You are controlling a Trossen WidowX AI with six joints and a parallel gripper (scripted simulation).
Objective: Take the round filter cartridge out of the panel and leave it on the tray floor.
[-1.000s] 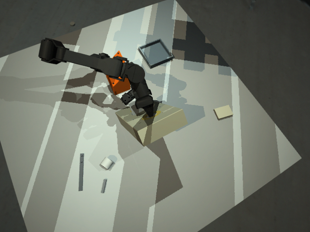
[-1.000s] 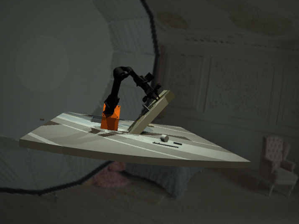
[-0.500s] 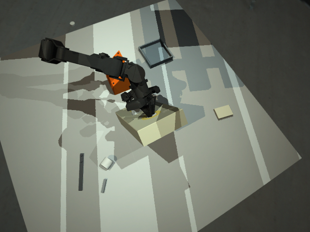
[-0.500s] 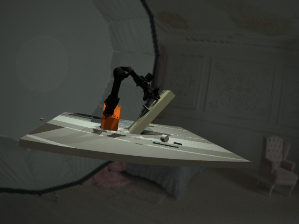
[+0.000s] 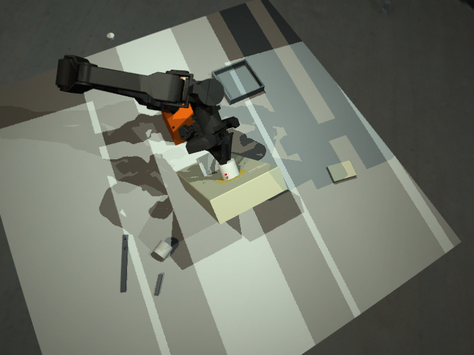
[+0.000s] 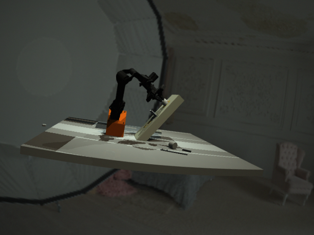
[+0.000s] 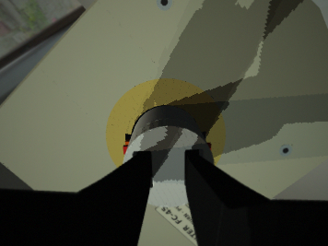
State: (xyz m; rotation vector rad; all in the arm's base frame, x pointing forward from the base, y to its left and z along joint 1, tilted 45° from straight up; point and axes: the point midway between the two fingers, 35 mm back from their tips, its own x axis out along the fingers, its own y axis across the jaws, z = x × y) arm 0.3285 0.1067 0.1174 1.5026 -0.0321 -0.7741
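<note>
The grey square tray lies 40 cm behind my gripper tip, 29 cm to the left of it and 29 cm below it. Also, from my gripper tip: round filter cartridge: 1 cm below, 1 cm ahead; beige card: 42 cm to the left, 29 cm below, 11 cm ahead.
</note>
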